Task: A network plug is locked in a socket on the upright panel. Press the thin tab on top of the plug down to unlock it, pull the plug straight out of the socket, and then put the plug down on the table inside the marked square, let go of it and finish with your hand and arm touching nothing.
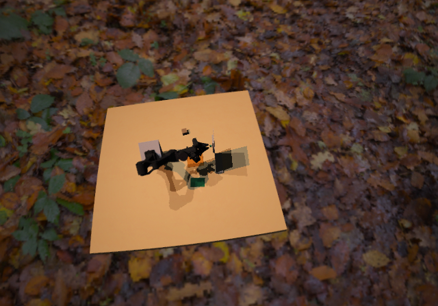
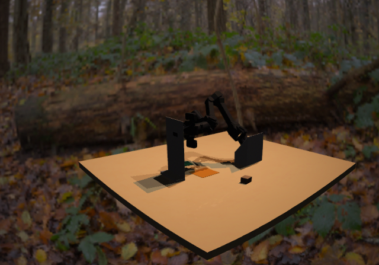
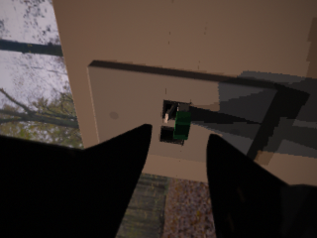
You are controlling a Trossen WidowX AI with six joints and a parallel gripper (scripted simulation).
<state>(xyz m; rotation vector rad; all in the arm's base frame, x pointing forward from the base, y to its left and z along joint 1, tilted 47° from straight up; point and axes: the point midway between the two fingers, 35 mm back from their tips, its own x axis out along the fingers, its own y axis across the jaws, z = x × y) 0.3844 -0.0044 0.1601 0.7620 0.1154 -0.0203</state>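
Now: the network plug 20 mm ahead of my gripper tip. Round my gripper tip: upright panel: 90 mm below, 40 mm ahead; then marked square: 230 mm below, 100 mm behind, 60 mm to the left; then green flat piece: 230 mm below, 130 mm to the right, 120 mm behind.
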